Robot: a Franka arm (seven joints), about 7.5 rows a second.
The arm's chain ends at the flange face. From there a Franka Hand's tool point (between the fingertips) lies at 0.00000 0.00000 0.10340 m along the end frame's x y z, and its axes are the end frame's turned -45 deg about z.
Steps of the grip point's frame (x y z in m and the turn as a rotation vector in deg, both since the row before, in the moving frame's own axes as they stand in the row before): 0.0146, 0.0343, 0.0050, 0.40, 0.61, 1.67; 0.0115, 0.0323, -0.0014, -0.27, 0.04, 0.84; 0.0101, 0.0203, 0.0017, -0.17, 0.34, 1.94; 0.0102, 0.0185, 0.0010, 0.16, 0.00, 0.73; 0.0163, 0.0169, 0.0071, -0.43, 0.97, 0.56; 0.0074, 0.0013, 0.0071, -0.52, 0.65, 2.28; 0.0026, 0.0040, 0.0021, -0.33, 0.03, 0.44
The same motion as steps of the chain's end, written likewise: 0.0343, 0.0152, 0.0050, 0.71, 0.15, 1.67; 0.0306, 0.0144, -0.0014, -0.16, 0.22, 0.84; 0.0208, 0.0074, 0.0017, 0.12, 0.36, 1.94; 0.0205, 0.0061, 0.0010, 0.11, -0.11, 0.73; 0.0217, 0.0011, 0.0071, 0.38, 0.99, 0.56; 0.0047, -0.0042, 0.0071, 0.09, 0.83, 2.28; 0.0042, 0.0006, 0.0021, -0.21, 0.25, 0.44
